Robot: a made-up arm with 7 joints. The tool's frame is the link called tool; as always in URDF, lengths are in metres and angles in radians.
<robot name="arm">
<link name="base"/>
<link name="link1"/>
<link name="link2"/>
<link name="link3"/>
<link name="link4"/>
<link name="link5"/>
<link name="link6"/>
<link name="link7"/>
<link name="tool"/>
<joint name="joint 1" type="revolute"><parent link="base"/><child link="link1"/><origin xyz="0.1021 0.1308 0.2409"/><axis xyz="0 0 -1"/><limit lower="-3.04" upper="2.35" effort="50" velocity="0.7"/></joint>
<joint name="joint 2" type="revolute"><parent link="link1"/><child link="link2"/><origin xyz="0.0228 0.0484 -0.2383"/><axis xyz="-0.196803 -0.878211 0.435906"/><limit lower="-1.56" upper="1.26" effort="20" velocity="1.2"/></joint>
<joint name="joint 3" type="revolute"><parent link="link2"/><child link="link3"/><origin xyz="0.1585 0.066 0.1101"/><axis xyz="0.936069 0.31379 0.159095"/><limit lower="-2.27" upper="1.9" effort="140" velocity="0.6"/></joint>
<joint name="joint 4" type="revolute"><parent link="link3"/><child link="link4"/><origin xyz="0.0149 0.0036 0.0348"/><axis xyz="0.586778 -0.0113 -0.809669"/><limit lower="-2.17" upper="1.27" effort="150" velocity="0.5"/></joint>
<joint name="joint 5" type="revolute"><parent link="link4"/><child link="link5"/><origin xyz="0.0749 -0.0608 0.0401"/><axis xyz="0.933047 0.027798 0.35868"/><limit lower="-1.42" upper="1.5" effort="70" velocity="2.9"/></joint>
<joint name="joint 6" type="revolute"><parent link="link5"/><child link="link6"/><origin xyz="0.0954 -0.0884 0.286"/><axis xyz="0.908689 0.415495 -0.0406"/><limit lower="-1.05" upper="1.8" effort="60" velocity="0.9"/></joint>
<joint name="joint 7" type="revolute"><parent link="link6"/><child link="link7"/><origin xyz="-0.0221 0.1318 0.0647"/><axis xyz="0 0 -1"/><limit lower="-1.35" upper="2.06" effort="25" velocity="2.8"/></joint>
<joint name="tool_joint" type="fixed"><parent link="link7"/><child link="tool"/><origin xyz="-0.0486 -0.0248 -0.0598" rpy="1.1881 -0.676 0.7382"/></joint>
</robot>
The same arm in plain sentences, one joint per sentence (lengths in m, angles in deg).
The arm has seven revolute joints in a row. What follows holds with every joint at zero, and every direction is one of the base frame's.
The first joint sits 0.1021 m along +x and 0.1308 m along +y and 0.2409 m along +z from the base frame's origin and turns about -z, from -174.18 to 134.65 deg.
The second joint sits 0.0228 m along +x and 0.0484 m along +y and 0.2383 m along -z from the first joint and turns about the direction (-0.196803, -0.878211, 0.435906), from -89.38 to 72.19 deg.
The third joint sits 0.1585 m along +x and 0.0660 m along +y and 0.1101 m along +z from the second joint and turns about the direction (0.936069, 0.31379, 0.159095), from -130.06 to 108.86 deg.
The fourth joint sits 0.0149 m along +x and 0.0036 m along +y and 0.0348 m along +z from the third joint and turns about the direction (0.586778, -0.0113, -0.809669), from -124.33 to 72.77 deg.
The fifth joint sits 0.0749 m along +x and 0.0608 m along -y and 0.0401 m along +z from the fourth joint and turns about the direction (0.933034, 0.027801, 0.358713), from -81.36 to 85.94 deg.
The sixth joint sits 0.0954 m along +x and 0.0884 m along -y and 0.2860 m along +z from the fifth joint and turns about the direction (0.908689, 0.415495, -0.0406), from -60.16 to 103.13 deg.
The seventh joint sits 0.0221 m along -x and 0.1318 m along +y and 0.0647 m along +z from the sixth joint and turns about -z, from -77.35 to 118.03 deg.
The tool frame, which is the frame that the pose is given for, sits 0.0486 m along -x and 0.0248 m along -y and 0.0598 m along -z from the seventh joint; its axes are the base frame's turned by roll 68.07, pitch -38.73 and yaw 42.30 deg (as in URDF: about the fixed x, then y, then z).

